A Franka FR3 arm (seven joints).
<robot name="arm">
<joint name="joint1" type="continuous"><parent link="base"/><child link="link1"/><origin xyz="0 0 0.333" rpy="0 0 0"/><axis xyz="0 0 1"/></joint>
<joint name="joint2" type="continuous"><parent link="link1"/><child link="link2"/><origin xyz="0 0 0" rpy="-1.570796 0 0"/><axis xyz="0 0 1"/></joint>
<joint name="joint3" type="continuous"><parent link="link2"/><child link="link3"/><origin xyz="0 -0.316 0" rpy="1.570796 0 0"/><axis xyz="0 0 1"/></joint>
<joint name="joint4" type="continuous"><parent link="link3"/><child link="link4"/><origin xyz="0.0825 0 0" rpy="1.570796 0 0"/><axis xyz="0 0 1"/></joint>
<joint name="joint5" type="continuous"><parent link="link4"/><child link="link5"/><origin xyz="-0.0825 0.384 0" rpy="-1.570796 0 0"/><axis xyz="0 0 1"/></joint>
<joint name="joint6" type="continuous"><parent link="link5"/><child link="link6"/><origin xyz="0 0 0" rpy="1.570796 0 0"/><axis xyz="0 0 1"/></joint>
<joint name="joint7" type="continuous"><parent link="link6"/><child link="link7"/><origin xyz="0.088 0 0" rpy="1.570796 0 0"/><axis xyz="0 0 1"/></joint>
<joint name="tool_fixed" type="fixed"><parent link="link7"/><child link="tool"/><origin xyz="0 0 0.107" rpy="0 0 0"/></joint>
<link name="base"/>
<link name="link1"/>
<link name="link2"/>
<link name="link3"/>
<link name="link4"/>
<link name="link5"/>
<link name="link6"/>
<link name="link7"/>
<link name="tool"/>
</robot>
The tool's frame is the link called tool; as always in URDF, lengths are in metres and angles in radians. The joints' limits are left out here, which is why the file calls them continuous.
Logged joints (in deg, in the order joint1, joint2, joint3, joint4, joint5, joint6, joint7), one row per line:
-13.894 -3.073 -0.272 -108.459 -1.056 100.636 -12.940
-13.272 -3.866 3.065 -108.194 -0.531 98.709 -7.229
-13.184 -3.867 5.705 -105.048 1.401 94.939 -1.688
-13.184 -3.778 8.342 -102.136 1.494 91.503 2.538
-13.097 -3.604 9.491 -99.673 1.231 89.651 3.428
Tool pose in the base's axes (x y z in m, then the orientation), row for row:
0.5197 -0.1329 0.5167 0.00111 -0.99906 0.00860 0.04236
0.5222 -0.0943 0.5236 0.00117 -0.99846 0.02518 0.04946
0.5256 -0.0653 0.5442 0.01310 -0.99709 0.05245 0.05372
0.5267 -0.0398 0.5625 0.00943 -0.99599 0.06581 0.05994
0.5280 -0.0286 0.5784 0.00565 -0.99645 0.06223 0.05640
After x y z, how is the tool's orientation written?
As a quaternion, w x y z.
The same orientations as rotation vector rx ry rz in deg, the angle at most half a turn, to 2 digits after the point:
-179.70 1.55 7.62
-179.59 4.53 8.90
-177.99 9.36 9.59
-178.21 11.78 10.72
-178.72 11.16 10.12

